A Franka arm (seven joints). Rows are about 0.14 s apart.
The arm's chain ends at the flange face. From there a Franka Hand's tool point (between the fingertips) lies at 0.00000 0.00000 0.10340 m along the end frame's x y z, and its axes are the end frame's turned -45 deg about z.
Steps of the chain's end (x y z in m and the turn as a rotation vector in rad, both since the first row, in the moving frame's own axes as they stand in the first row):
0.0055 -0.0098 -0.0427 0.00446 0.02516 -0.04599
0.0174 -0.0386 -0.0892 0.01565 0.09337 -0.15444
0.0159 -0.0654 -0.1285 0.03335 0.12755 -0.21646
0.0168 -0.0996 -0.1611 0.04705 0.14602 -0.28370
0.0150 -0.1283 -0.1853 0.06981 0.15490 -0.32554
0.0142 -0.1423 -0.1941 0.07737 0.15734 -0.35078
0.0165 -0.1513 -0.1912 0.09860 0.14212 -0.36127
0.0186 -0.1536 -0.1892 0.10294 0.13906 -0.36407
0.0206 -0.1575 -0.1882 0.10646 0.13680 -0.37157
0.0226 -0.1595 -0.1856 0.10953 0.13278 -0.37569
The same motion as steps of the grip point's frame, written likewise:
0.0130 -0.0016 -0.0427 -0.01464 0.02094 -0.04599
0.0480 -0.0100 -0.0897 -0.05496 0.07709 -0.15444
0.0699 -0.0295 -0.1294 -0.06661 0.11377 -0.21646
0.0972 -0.0534 -0.1623 -0.06998 0.13652 -0.28370
0.1184 -0.0767 -0.1868 -0.06017 0.15889 -0.32554
0.1284 -0.0879 -0.1957 -0.05655 0.16597 -0.35078
0.1364 -0.0954 -0.1927 -0.03077 0.17021 -0.36127
0.1395 -0.0961 -0.1907 -0.02554 0.17112 -0.36407
0.1436 -0.0979 -0.1897 -0.02145 0.17201 -0.37157
0.1463 -0.0984 -0.1871 -0.01644 0.17134 -0.37569

